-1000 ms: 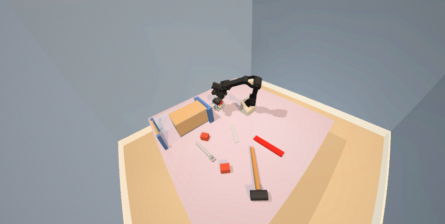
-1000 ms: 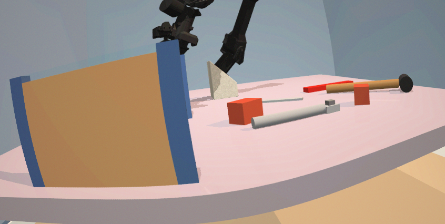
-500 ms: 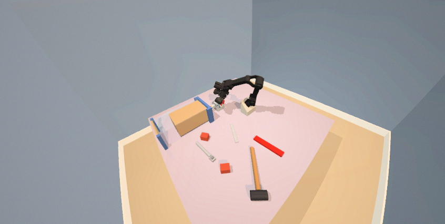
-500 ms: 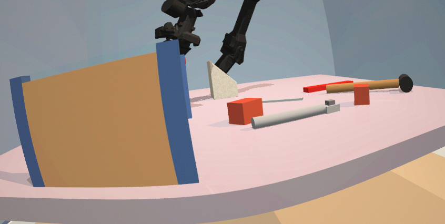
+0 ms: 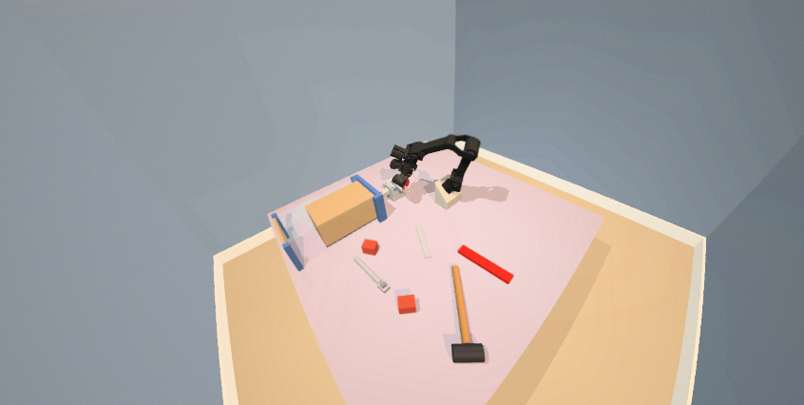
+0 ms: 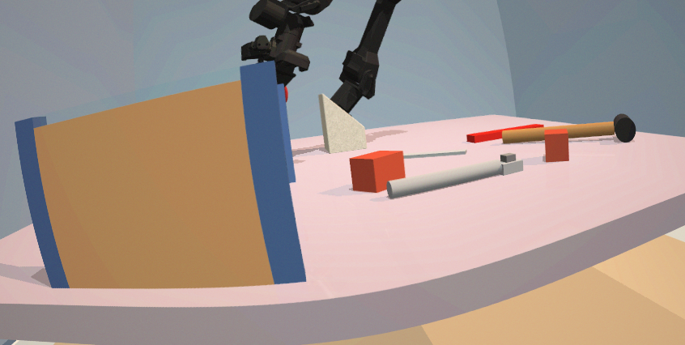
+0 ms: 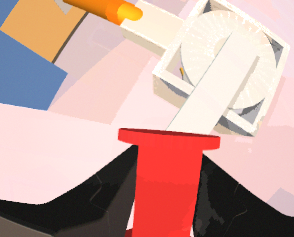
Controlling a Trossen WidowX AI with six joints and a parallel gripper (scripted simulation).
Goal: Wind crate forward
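My gripper tip is 1 cm past the pale crank arm, 2 cm to the left of it and 3 cm above it. Also, from my gripper tip: red knob: 1 cm behind, 2 cm to the left; then pale winch: 4 cm behind, 9 cm to the right, 10 cm below; then blue frame: 13 cm ahead, 10 cm to the right, 3 cm below.
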